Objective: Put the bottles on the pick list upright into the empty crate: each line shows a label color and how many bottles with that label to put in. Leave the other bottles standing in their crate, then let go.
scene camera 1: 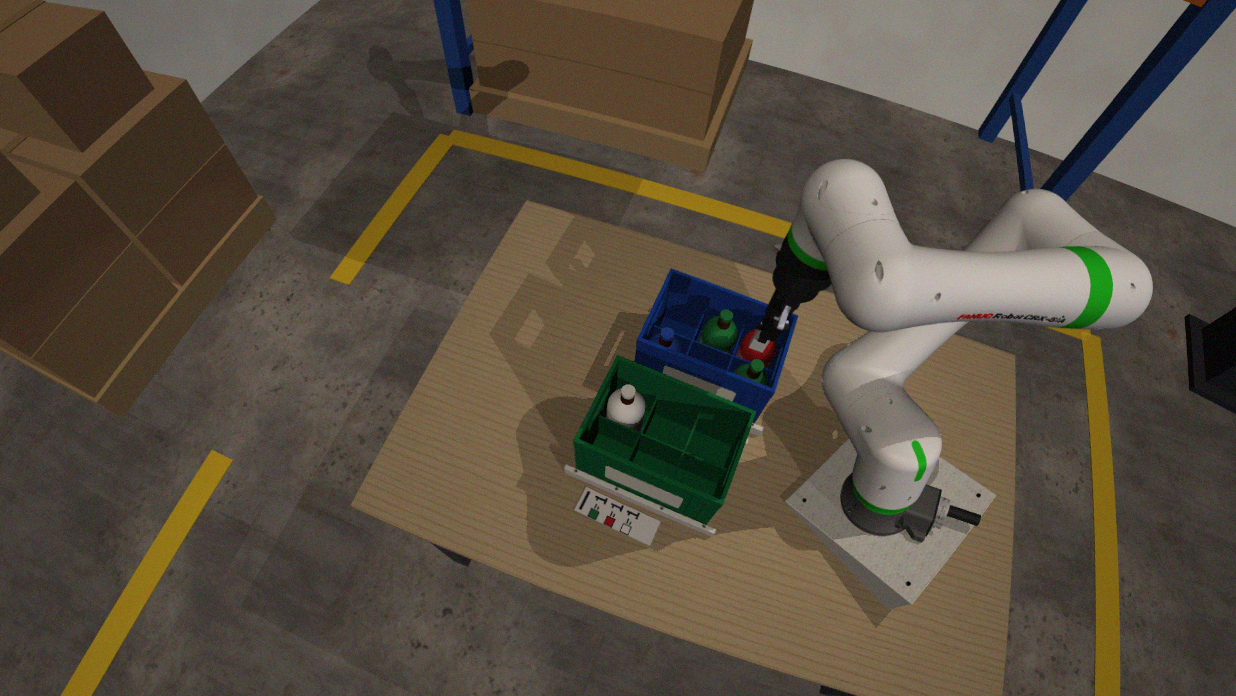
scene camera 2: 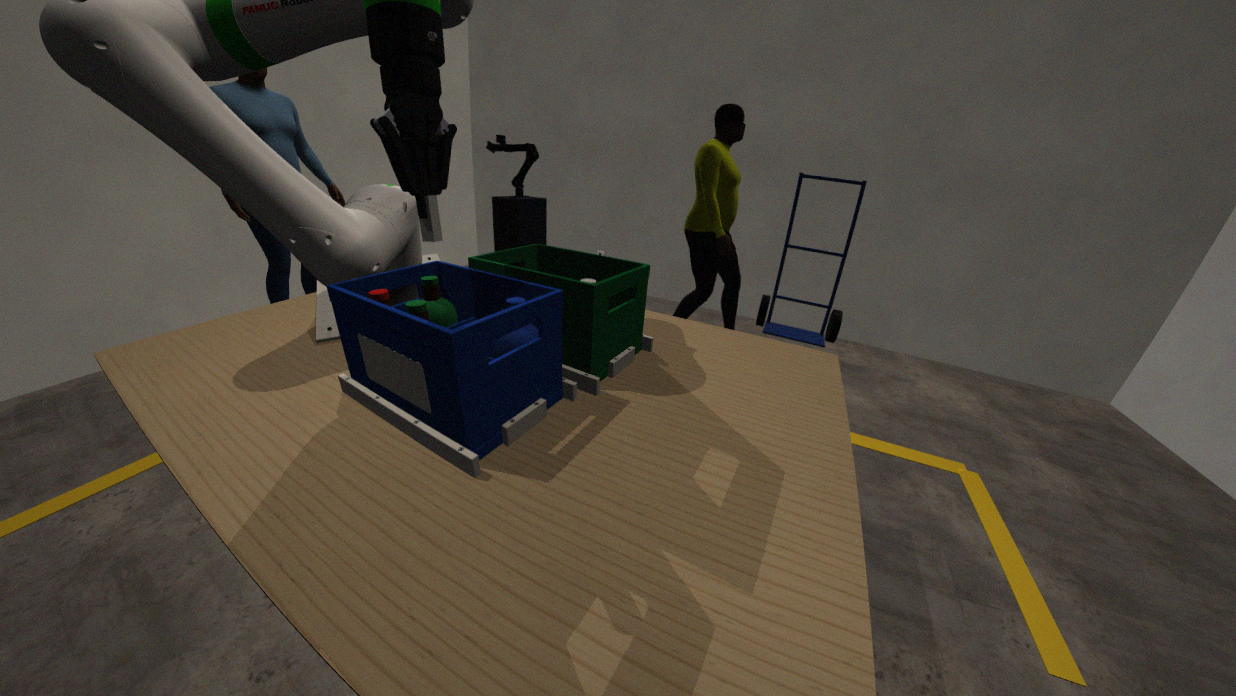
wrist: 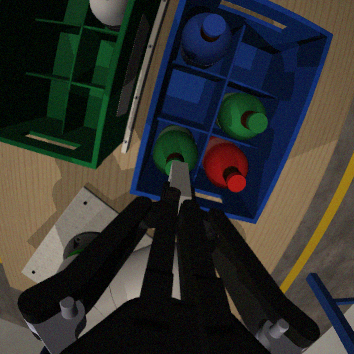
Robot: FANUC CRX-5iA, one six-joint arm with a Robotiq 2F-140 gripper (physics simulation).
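Seen in the pictures: gripper, between the fingertips: (scene camera 1: 756,346) (scene camera 2: 432,240) (wrist: 176,173); arm's base, origin of its link: (scene camera 1: 878,501) (scene camera 2: 396,291).
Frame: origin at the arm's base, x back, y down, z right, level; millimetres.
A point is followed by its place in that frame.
Observation:
The pick list (scene camera 1: 640,529) {x -395, y 45, z -252 mm} shows one green, one red, one white. A white bottle (scene camera 1: 625,408) {x -518, y -78, z -93 mm} (scene camera 2: 588,280) {x -524, y -116, z -75 mm} (wrist: 109,9) {x -502, y -75, z -66 mm} stands in a corner compartment of the green crate (scene camera 1: 737,458) {x -298, y -128, z -104 mm} (scene camera 2: 579,332) {x -551, y -49, z -23 mm}. The blue crate (scene camera 1: 756,399) {x -307, y -79, z 44 mm} (scene camera 2: 518,380) {x -565, y -30, z 116 mm} holds a blue bottle (scene camera 1: 666,337) {x -512, y -116, z 61 mm} (wrist: 202,44) {x -496, y -79, z 69 mm}, a red bottle (scene camera 1: 758,350) (wrist: 224,162) {x -357, y -78, z 163 mm} and two green bottles, one (scene camera 1: 718,332) {x -431, y -78, z 147 mm} (wrist: 241,115) {x -430, y -85, z 154 mm} beside the red, the other (scene camera 1: 749,373) {x -340, y -93, z 81 mm} (wrist: 175,146) {x -353, y -78, z 86 mm} in a corner compartment. My gripper (scene camera 2: 429,226) {x -351, y -176, z 88 mm} (wrist: 176,173) {x -351, y -176, z 88 mm} is shut and empty above the blue crate, its tips overlapping the corner green bottle's cap in the wrist view.
The crates stand side by side on the wooden table (scene camera 1: 449,415) {x -850, y 47, z -235 mm} (scene camera 2: 709,536) {x -844, y 47, z 121 mm}, with pale locating strips (scene camera 2: 406,423) (wrist: 136,95) along their bases. The robot's base plate (scene camera 1: 899,570) {x 67, y -34, z -124 mm} (wrist: 55,250) {x 7, y -13, z -95 mm} is beside them. Two people (scene camera 2: 716,185) (scene camera 2: 269,121) and a hand truck (scene camera 2: 794,332) are beyond the table.

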